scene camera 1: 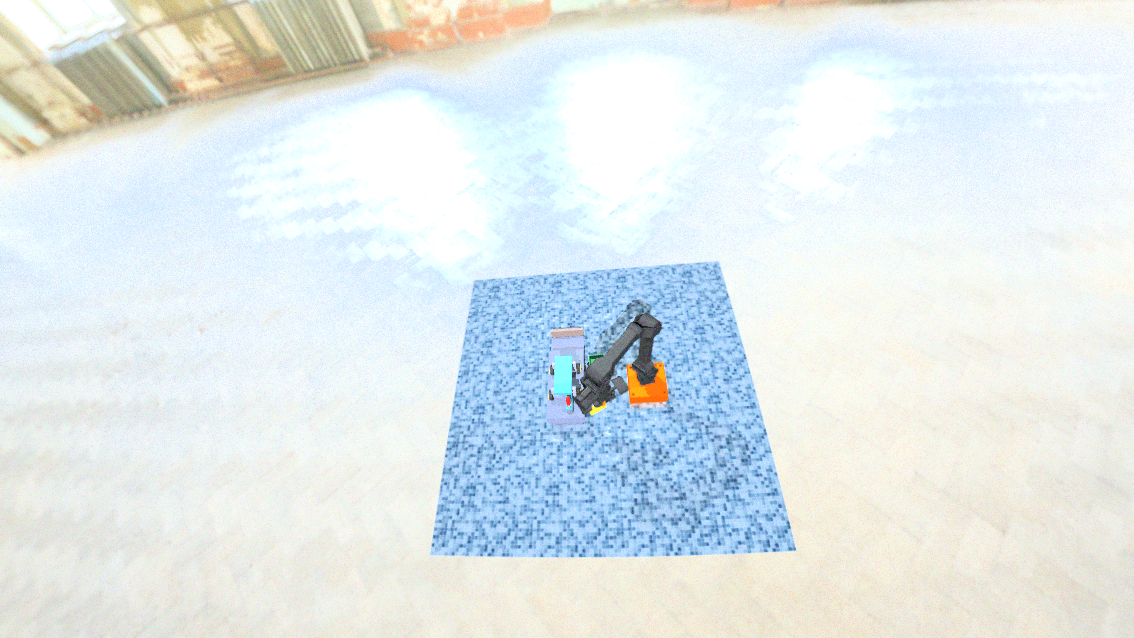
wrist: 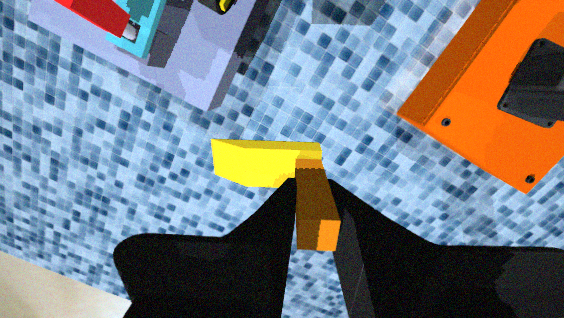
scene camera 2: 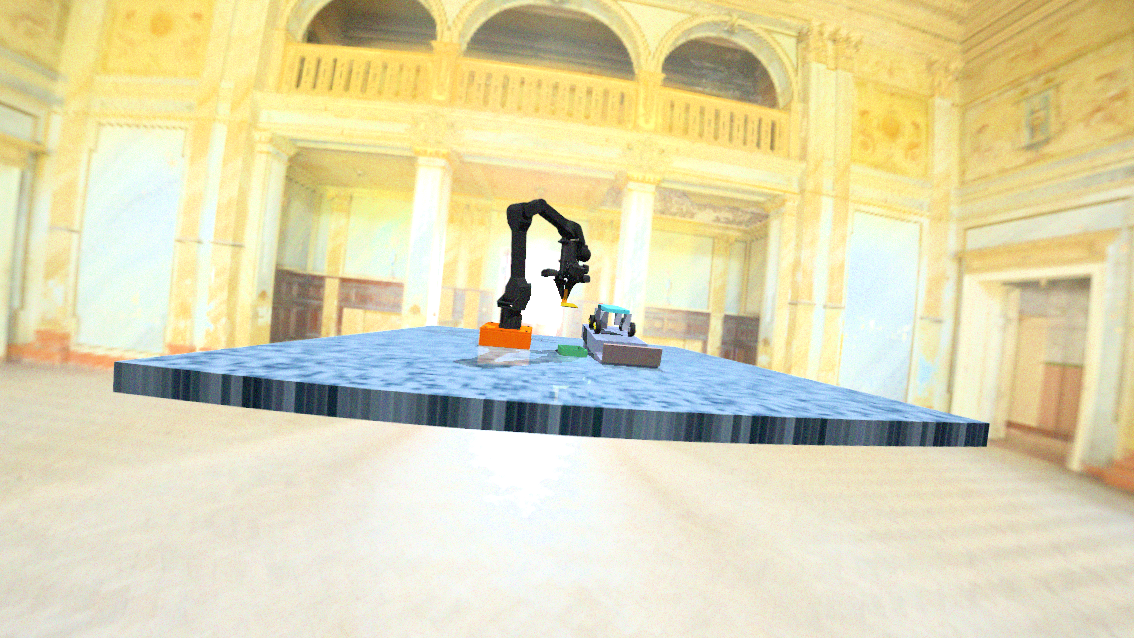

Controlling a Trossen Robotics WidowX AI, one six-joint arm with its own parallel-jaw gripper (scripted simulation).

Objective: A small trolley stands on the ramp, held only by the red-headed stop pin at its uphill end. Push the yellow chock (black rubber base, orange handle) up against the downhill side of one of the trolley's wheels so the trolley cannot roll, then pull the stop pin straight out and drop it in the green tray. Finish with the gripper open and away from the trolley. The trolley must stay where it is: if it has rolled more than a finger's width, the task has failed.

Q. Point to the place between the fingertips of my gripper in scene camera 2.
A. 564,299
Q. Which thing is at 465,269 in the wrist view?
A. My gripper.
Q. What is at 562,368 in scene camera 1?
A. A cyan trolley.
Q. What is my gripper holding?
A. A yellow chock.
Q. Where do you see a yellow chock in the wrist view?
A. At 256,163
